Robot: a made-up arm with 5 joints. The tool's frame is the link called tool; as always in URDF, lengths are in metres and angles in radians.
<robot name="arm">
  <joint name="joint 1" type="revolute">
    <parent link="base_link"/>
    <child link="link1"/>
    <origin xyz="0.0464 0 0.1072" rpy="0 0 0"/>
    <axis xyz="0 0 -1"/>
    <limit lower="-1.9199" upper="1.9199" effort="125" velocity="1.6"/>
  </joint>
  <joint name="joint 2" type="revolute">
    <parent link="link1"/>
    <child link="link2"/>
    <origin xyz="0.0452 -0.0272 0.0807" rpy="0 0 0"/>
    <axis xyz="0 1 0"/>
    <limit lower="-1.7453" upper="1.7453" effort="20" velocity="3.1"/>
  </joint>
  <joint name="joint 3" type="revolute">
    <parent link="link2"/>
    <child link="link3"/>
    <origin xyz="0.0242 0 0.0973" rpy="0 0 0"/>
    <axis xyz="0 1 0"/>
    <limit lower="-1.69" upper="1.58" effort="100" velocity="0.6"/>
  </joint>
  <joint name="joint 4" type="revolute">
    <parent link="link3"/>
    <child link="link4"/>
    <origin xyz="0.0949 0 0.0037" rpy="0 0 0"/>
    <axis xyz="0 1 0"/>
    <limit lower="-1.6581" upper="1.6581" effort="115" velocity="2.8"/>
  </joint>
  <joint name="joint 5" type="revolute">
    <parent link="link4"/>
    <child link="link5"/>
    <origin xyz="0.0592 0.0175 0" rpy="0 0 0"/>
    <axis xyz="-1 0 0"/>
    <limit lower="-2.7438" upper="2.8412" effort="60" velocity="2.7"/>
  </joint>
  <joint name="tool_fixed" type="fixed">
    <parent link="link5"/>
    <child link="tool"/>
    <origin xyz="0 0 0" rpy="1.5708 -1.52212 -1.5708"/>
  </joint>
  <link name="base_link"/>
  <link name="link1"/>
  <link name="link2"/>
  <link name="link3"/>
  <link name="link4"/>
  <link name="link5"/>
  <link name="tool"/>
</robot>
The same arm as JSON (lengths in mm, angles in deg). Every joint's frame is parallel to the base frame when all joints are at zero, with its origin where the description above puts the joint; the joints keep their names.
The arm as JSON. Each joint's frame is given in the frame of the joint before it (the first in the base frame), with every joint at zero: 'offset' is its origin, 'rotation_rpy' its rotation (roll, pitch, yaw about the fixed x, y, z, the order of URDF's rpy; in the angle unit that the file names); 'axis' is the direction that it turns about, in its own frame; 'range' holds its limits. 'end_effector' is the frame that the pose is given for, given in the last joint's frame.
{"length_unit": "mm", "angle_unit": "deg", "chain": [
  {"id": "joint 1", "offset": [46.4, 0.0, 107.2], "rotation_rpy": [0.0, 0.0, 0.0], "axis": [0.0, 0.0, -1.0], "range": [-110.0, 110.0]},
  {"id": "joint 2", "offset": [45.2, -27.2, 80.7], "rotation_rpy": [0.0, 0.0, 0.0], "axis": [0.0, 1.0, 0.0], "range": [-100.0, 100.0]},
  {"id": "joint 3", "offset": [24.2, 0.0, 97.3], "rotation_rpy": [0.0, 0.0, 0.0], "axis": [0.0, 1.0, 0.0], "range": [-96.83, 90.53]},
  {"id": "joint 4", "offset": [94.9, 0.0, 3.7], "rotation_rpy": [0.0, 0.0, 0.0], "axis": [0.0, 1.0, 0.0], "range": [-95.0, 95.0]},
  {"id": "joint 5", "offset": [59.2, 17.5, 0.0], "rotation_rpy": [0.0, 0.0, 0.0], "axis": [-1.0, 0.0, 0.0], "range": [-157.21, 162.79]}
], "end_effector": {"offset": [0.0, 0.0, 0.0], "rotation_rpy": [90.0, -87.21, -90.0]}}

